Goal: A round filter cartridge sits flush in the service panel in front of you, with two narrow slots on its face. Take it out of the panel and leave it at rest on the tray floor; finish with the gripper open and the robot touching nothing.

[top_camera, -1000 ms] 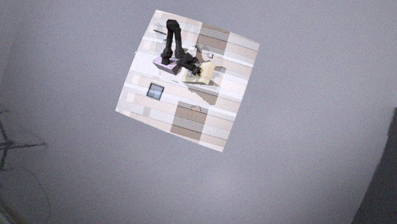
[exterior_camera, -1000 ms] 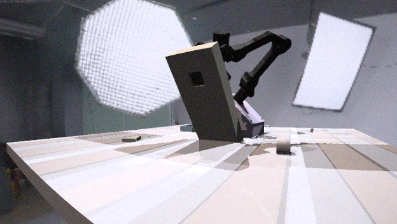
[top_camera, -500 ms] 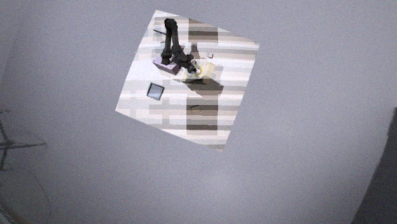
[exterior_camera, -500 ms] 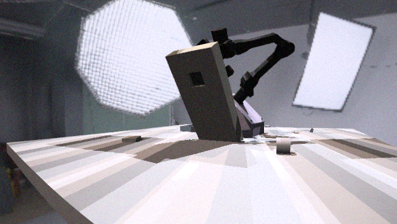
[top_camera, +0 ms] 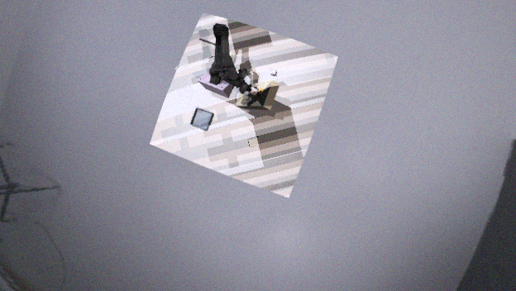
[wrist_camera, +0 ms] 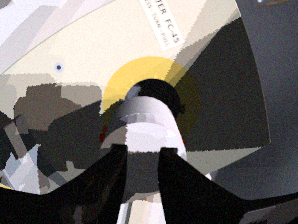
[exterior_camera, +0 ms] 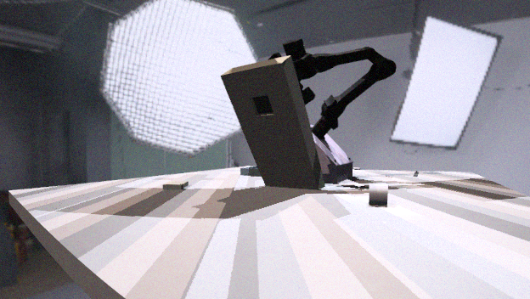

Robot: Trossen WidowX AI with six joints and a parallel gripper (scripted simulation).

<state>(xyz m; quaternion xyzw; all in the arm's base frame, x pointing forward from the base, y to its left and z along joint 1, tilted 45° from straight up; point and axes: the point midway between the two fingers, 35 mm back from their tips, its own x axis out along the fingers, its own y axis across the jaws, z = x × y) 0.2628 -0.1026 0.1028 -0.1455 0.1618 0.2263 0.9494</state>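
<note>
The round white filter cartridge is 1 cm below my gripper tip and 1 cm ahead of it. Round my gripper tip: small flat block 31 cm to the right, 28 cm below, 13 cm ahead; then grey-blue tray 35 cm behind, 28 cm to the right, 28 cm below; then beige panel 11 cm below, 2 cm ahead.
</note>
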